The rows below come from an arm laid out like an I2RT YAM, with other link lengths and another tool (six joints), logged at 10 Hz.
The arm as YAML. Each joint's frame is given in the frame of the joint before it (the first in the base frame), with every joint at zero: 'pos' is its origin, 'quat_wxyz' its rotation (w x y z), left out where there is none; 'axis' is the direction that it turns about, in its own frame. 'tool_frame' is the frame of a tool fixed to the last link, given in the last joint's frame.
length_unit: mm
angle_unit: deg
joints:
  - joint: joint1
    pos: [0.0, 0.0, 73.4]
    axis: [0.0, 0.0, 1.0]
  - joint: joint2
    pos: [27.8, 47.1, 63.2]
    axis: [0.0, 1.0, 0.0]
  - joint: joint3
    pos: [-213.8, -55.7, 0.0]
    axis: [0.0, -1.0, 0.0]
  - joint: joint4
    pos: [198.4, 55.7, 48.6]
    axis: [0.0, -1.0, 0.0]
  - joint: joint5
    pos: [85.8, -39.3, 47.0]
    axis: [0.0, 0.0, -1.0]
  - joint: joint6
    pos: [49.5, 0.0, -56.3]
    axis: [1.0, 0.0, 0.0]
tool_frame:
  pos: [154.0, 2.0, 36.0]
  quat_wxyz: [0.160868, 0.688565, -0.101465, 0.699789]
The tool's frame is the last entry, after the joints.
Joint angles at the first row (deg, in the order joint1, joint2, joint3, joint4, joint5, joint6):
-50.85 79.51 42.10 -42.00 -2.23 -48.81
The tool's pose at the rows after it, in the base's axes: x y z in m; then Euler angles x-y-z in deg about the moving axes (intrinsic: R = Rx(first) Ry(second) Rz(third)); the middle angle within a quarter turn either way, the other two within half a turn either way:
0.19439, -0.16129, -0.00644, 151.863, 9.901, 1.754
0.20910, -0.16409, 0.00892, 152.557, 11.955, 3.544
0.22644, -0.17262, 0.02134, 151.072, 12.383, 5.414
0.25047, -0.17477, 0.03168, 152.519, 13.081, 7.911
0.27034, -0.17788, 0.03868, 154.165, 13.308, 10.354
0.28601, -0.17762, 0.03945, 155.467, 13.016, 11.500
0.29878, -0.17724, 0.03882, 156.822, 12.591, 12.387
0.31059, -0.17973, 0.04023, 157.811, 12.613, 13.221
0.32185, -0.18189, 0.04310, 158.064, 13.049, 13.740
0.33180, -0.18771, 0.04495, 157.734, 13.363, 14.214
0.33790, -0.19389, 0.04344, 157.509, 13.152, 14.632
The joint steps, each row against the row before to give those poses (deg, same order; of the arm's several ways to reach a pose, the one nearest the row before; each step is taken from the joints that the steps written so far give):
0.05 0.00 2.36 -1.78 -1.39 0.69
0.37 0.69 4.17 -2.48 -2.44 1.50
2.43 1.60 4.22 -0.60 0.66 3.81
2.59 4.19 6.15 -1.67 -1.49 4.95
1.59 4.26 5.76 -1.60 -1.48 4.16
1.90 3.70 4.12 -0.82 -0.50 3.29
1.39 3.45 3.78 -0.97 -0.56 2.59
0.65 3.11 3.93 -1.05 -0.76 1.63
0.77 2.16 3.15 -0.55 -0.40 1.22
0.34 2.25 3.09 -0.21 0.04 0.67
0.01 2.17 2.37 -0.08 0.24 0.43

